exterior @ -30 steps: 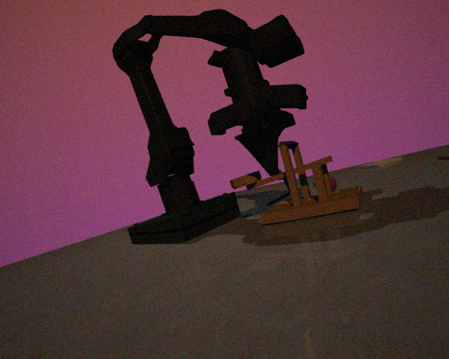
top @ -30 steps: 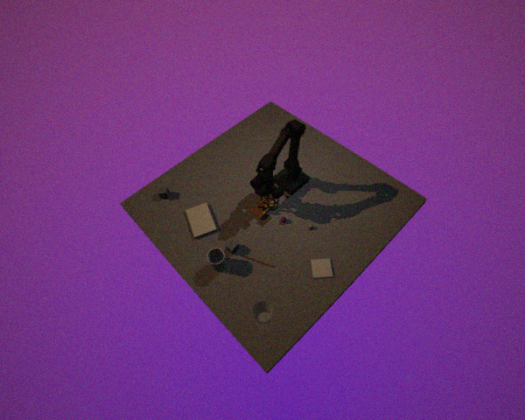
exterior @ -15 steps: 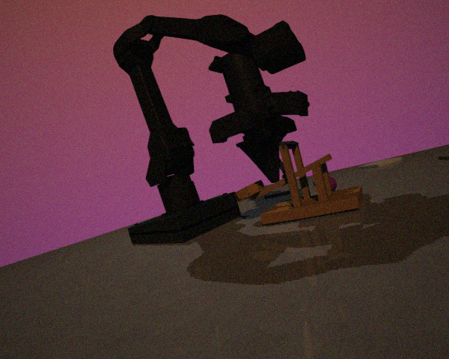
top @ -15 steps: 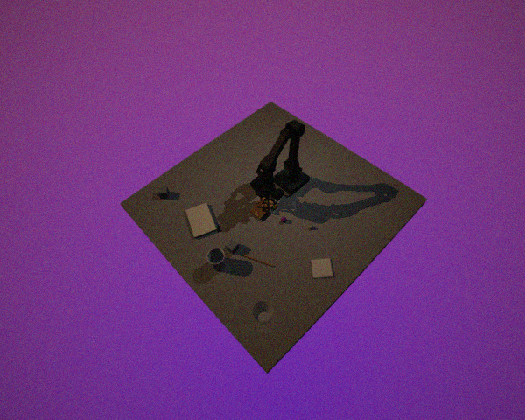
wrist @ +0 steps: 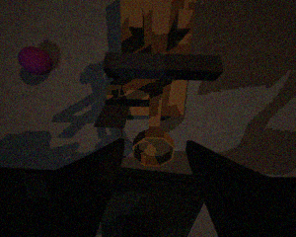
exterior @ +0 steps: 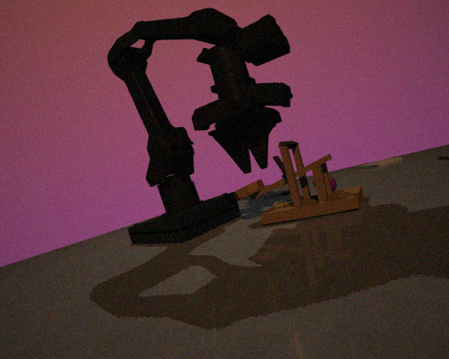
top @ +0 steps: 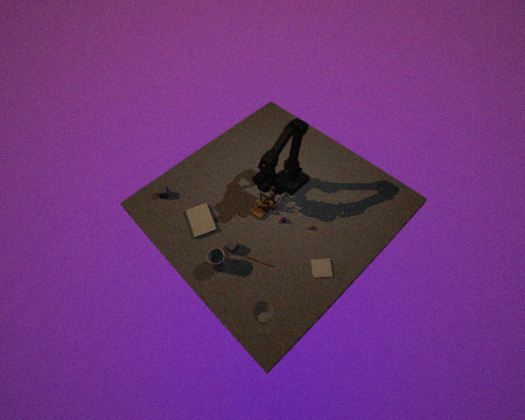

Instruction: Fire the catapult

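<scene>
My gripper tip is 40 mm short of the orange wooden catapult, 10 mm to the right of it and 30 mm above it. The rest, counted from my gripper tip: ball 90 mm ahead, 140 mm to the left, 60 mm below; then flat box 340 mm ahead, 250 mm to the right, 70 mm below; then thin stick 360 mm ahead, 160 mm to the left, 80 mm below.
</scene>
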